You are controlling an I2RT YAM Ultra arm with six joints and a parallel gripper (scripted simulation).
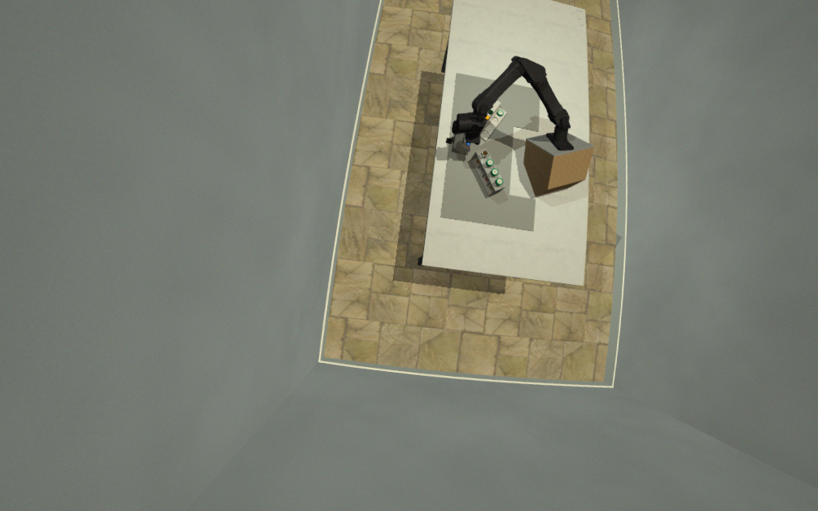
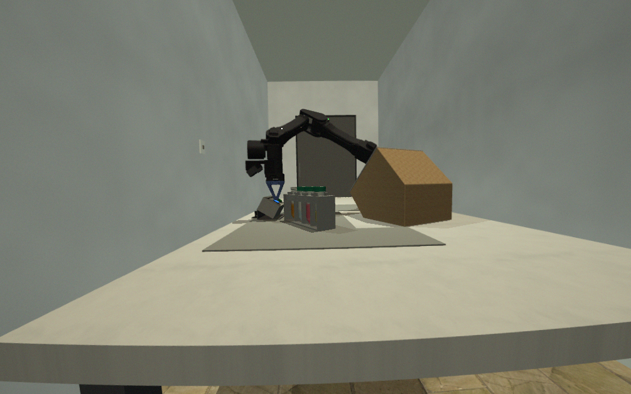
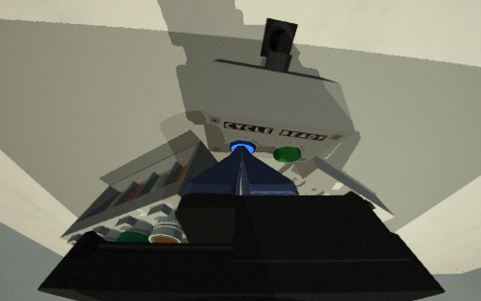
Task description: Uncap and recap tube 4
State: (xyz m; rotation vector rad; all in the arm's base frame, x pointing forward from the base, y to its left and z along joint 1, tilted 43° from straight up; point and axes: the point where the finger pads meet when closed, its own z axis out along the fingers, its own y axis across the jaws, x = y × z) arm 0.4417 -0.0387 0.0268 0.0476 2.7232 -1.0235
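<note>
My gripper is now 10 mm above the blue cycle key. From my hand the other things lie so: green ready key 10 mm behind, 40 mm to the right, 10 mm below.
</note>
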